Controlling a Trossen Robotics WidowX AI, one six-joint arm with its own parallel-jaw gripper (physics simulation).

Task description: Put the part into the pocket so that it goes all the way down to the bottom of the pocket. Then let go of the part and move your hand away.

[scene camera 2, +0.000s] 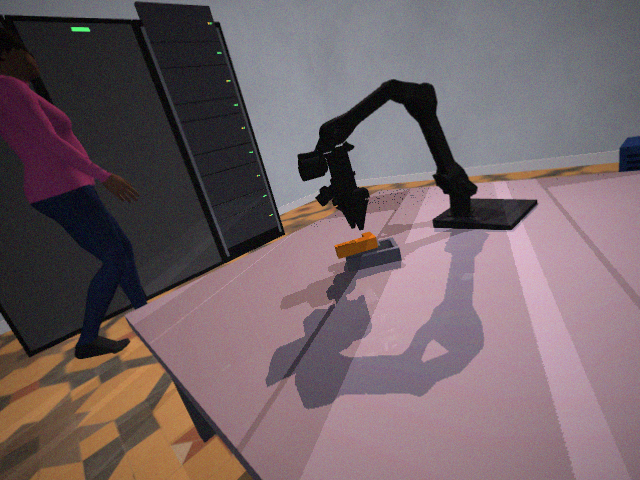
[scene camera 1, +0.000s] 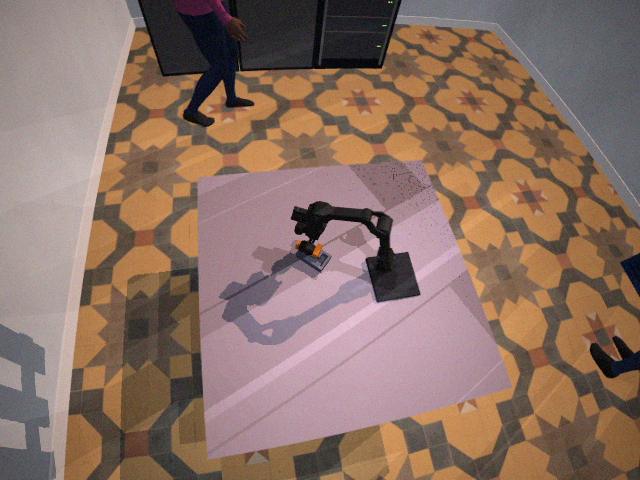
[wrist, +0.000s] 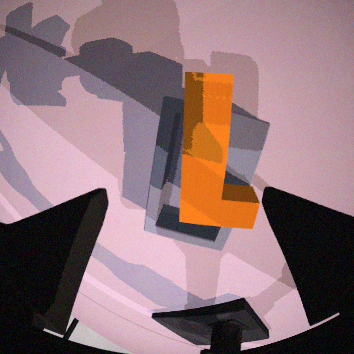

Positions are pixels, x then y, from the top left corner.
Labels:
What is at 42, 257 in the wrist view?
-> My gripper.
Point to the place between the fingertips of my gripper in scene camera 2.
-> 357, 229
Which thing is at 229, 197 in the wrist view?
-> An orange part.

